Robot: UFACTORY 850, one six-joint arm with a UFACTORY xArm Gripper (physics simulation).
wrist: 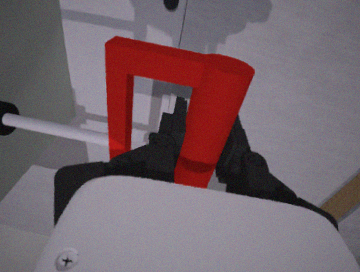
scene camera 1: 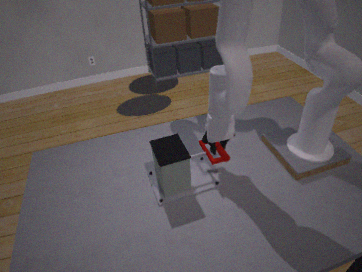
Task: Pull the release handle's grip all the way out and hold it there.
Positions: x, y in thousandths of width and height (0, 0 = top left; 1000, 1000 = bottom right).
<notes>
I see my gripper (wrist: 557, 443) and a pale base plate (wrist: 238, 134).
</notes>
